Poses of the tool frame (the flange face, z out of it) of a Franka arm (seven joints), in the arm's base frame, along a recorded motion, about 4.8 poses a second.
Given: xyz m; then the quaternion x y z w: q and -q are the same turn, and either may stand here.
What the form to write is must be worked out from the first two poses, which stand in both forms.
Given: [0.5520 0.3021 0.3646 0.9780 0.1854 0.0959 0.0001]
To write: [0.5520 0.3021 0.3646 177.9 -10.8 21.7]
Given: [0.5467 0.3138 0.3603 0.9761 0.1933 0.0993 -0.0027]
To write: [0.5467 0.3138 0.3603 178.1 -11.2 22.6]
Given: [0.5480 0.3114 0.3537 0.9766 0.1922 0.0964 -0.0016]
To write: [0.5480 0.3114 0.3537 178.0 -10.9 22.5]
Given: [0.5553 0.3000 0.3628 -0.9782 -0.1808 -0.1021 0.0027]
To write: [0.5553 0.3000 0.3628 178.1 -11.6 21.1]
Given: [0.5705 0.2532 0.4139 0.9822 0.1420 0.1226 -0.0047]
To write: [0.5705 0.2532 0.4139 178.5 -14.0 16.6]
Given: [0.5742 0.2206 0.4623 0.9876 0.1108 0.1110 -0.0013]
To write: [0.5742 0.2206 0.4623 178.7 -12.7 12.9]
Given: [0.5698 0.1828 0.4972 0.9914 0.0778 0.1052 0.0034]
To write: [0.5698 0.1828 0.4972 178.6 -12.0 9.1]
